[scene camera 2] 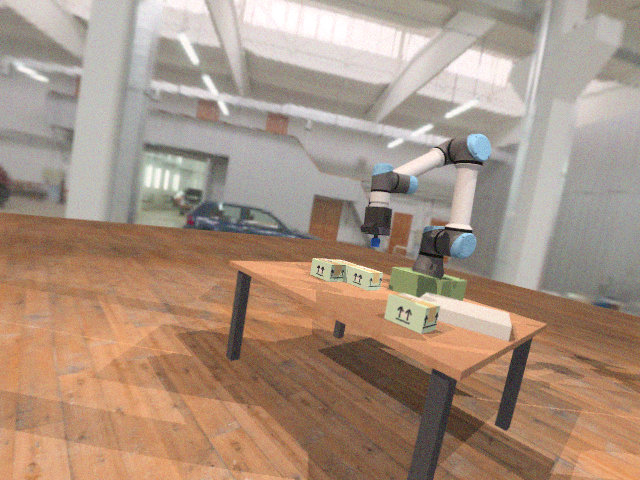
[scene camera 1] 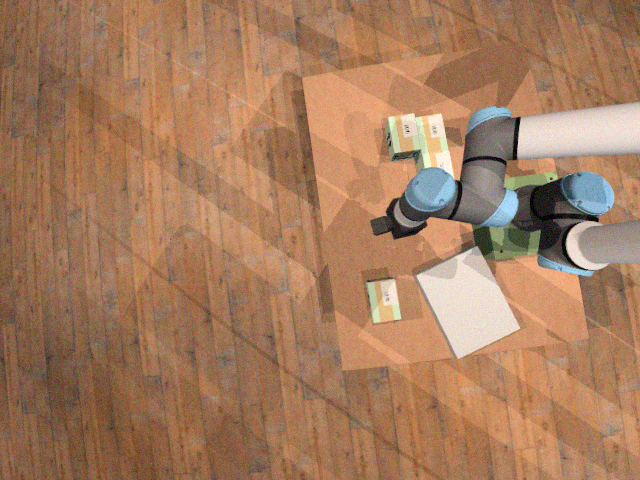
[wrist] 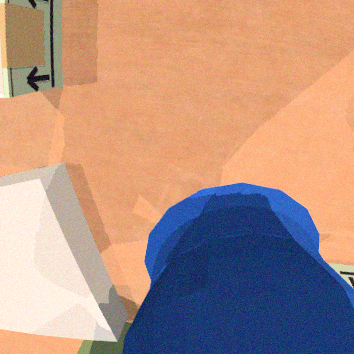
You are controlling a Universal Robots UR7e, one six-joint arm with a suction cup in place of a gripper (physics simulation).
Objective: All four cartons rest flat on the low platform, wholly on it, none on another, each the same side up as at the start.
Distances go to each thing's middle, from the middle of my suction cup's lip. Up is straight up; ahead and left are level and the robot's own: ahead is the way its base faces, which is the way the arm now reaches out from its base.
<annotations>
Now: the low white platform (scene camera 1: 471,311) 24 cm behind my suction cup, 29 cm to the left of it and 20 cm below it.
</annotations>
